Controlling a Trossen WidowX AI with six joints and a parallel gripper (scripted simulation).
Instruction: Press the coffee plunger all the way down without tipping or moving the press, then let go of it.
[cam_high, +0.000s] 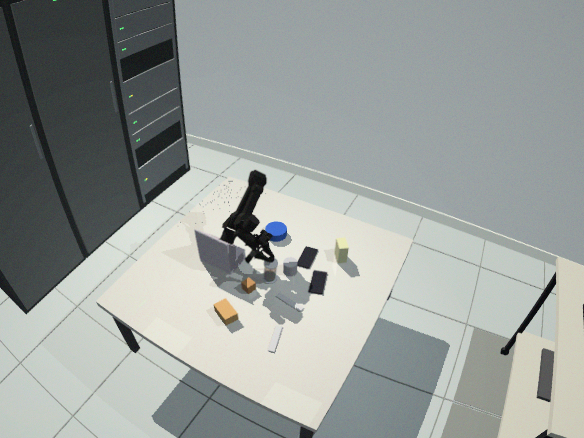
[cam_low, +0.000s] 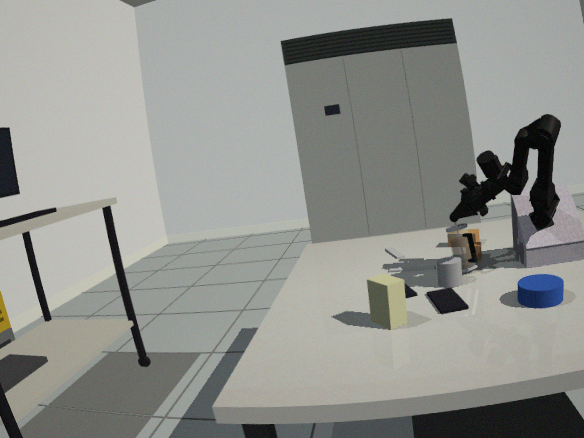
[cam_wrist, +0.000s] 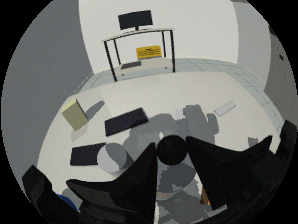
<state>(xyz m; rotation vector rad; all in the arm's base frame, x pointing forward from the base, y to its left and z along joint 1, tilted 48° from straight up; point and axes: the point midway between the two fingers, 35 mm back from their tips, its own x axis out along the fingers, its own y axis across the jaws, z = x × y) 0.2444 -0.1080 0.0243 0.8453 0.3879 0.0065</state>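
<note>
My gripper tip is now 8 cm above the coffee press, 3 cm to the right of it and 2 cm past it. From my gripper tip the other things lie so: grey cup: 13 cm below, 11 cm to the left, 5 cm ahead; then yellow block: 30 cm to the left, 27 cm ahead, 11 cm below; then blue disc: 34 cm to the left, 15 cm below, 12 cm behind.
</note>
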